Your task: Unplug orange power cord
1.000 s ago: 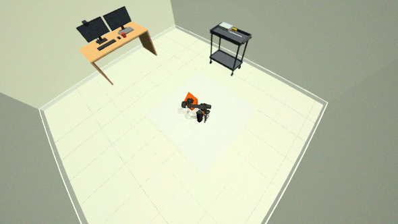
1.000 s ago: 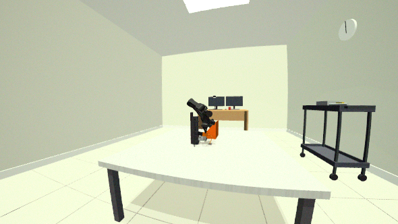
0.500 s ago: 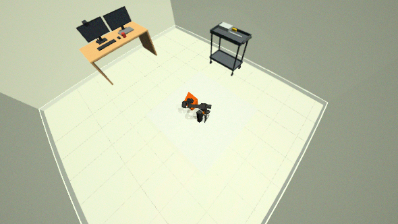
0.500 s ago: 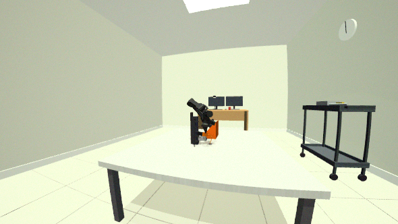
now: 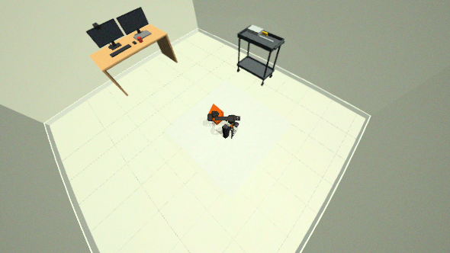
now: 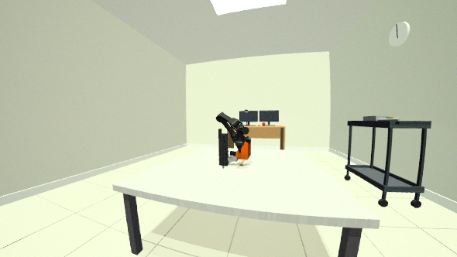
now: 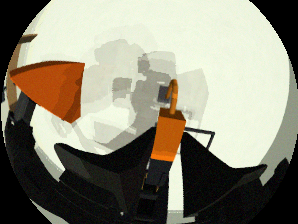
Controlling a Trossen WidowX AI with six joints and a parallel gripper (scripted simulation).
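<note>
The orange plug lies 1 cm ahead of my gripper tip and 3 cm to the right of it.
</note>
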